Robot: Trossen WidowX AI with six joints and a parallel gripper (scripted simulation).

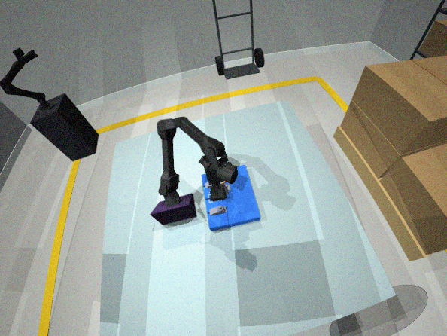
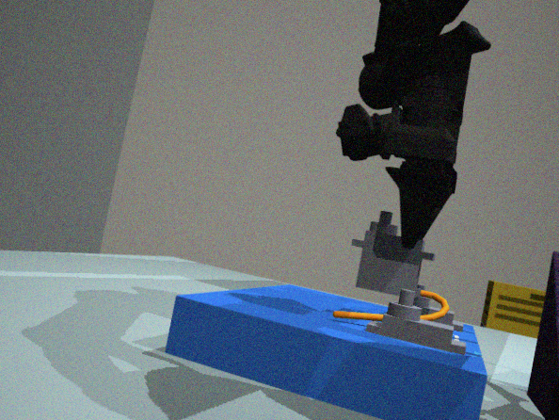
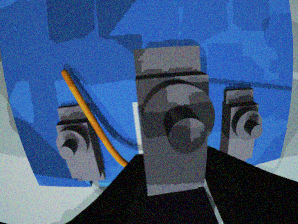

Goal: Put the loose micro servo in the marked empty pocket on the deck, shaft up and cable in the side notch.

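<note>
My gripper tip is 80 mm short of the blue deck, 10 mm to the left of it and 100 mm above it.
</note>
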